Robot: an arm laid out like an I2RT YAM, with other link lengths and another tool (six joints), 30 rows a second.
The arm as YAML. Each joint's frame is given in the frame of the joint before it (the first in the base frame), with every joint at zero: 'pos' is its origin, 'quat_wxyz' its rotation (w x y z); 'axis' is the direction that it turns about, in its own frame. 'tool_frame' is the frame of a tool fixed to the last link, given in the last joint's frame.
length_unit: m
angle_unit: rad
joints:
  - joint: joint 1
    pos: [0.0, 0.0, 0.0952]
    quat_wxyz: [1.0, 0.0, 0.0, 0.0]
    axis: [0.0, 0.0, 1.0]
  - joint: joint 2
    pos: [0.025, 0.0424, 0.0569]
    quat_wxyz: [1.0, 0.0, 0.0, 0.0]
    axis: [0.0, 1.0, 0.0]
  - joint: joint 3
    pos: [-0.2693, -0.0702, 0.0]
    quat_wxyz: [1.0, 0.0, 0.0, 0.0]
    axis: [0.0, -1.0, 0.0]
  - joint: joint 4
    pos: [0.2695, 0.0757, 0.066]
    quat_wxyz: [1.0, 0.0, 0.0, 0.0]
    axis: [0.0, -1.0, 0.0]
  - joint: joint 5
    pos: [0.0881, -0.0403, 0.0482]
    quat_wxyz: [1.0, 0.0, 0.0, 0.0]
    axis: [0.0, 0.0, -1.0]
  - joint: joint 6
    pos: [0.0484, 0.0, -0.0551]
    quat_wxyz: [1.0, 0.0, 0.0, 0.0]
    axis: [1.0, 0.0, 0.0]
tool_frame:
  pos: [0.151, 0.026, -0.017]
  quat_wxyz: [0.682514, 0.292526, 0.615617, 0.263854]
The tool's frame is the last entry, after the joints.
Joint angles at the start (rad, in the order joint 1, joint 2, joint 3, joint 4, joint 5, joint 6): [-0.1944 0.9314 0.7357 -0.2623 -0.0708 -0.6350]
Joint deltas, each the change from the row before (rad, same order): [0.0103 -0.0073 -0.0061 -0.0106 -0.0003 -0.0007]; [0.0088 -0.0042 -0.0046 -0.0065 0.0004 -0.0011]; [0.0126 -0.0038 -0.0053 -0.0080 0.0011 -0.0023]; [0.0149 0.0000 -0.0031 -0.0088 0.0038 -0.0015]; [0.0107 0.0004 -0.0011 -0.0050 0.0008 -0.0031]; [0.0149 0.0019 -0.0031 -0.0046 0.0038 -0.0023]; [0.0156 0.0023 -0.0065 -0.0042 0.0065 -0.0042]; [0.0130 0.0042 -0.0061 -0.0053 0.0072 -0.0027]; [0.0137 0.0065 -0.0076 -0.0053 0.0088 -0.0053]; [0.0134 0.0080 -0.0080 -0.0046 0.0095 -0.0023]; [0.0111 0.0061 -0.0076 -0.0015 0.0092 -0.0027]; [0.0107 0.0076 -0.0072 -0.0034 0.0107 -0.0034]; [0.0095 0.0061 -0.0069 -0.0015 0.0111 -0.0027]
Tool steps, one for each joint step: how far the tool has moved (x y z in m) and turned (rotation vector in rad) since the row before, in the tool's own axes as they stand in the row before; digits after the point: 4 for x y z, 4 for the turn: [0.0048 0.0032 -0.0019 -0.0081 0.0112 -0.0038]; [0.0037 0.0027 -0.0011 -0.0065 0.0083 -0.0039]; [0.0048 0.0037 -0.0011 -0.0090 0.0115 -0.0065]; [0.0051 0.0040 -0.0006 -0.0079 0.0138 -0.0069]; [0.0029 0.0033 -0.0003 -0.0081 0.0082 -0.0070]; [0.0045 0.0040 0.0001 -0.0083 0.0114 -0.0081]; [0.0062 0.0033 0.0004 -0.0059 0.0144 -0.0106]; [0.0066 0.0022 0.0006 -0.0023 0.0163 -0.0083]; [0.0081 0.0018 0.0011 -0.0010 0.0199 -0.0116]; [0.0084 0.0016 0.0014 0.0004 0.0209 -0.0089]; [0.0066 0.0011 0.0013 0.0013 0.0152 -0.0087]; [0.0073 0.0005 0.0014 0.0035 0.0178 -0.0096]; [0.0061 0.0003 0.0013 0.0045 0.0139 -0.0087]
